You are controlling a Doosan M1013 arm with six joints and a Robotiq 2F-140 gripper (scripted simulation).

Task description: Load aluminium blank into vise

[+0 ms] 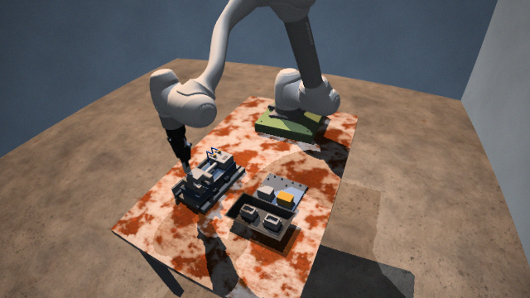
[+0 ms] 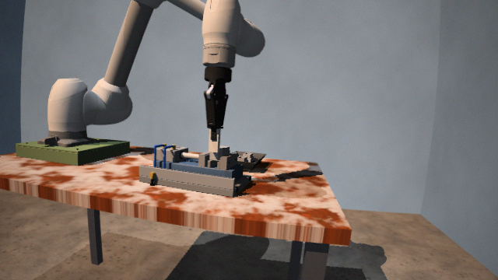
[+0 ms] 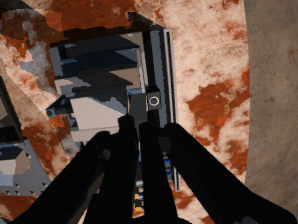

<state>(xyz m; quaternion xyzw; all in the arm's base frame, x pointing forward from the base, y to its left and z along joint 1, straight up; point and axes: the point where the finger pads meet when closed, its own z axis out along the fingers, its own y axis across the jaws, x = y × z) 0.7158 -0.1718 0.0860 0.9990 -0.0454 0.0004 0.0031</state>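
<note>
The piston rod lies 80 mm behind my hand, 60 mm to the left of it and 60 mm below it. The rest, counted from my hand: infeed plate: 140 mm behind, 360 mm to the left, 140 mm below; vise: 70 mm behind, 60 mm to the left, 100 mm below; aluminium blank: 100 mm behind, 320 mm to the left, 110 mm below.
</note>
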